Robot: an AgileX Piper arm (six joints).
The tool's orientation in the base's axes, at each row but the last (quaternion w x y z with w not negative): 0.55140 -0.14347 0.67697 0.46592; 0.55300 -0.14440 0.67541 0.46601; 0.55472 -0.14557 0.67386 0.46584; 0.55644 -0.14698 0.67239 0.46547; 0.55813 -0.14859 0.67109 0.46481
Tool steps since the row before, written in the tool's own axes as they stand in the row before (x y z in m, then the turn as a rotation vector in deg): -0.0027 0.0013 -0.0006 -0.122 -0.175 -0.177; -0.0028 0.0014 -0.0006 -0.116 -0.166 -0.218; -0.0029 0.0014 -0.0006 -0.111 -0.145 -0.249; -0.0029 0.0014 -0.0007 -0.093 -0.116 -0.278; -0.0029 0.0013 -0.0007 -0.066 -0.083 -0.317
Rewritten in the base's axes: -0.0003 -0.0007 0.0030 0.058 -0.270 0.017; -0.0004 -0.0006 0.0031 0.025 -0.296 0.014; -0.0004 -0.0007 0.0032 -0.011 -0.308 0.018; -0.0005 -0.0007 0.0032 -0.056 -0.310 0.014; -0.0004 -0.0008 0.0031 -0.112 -0.315 0.003
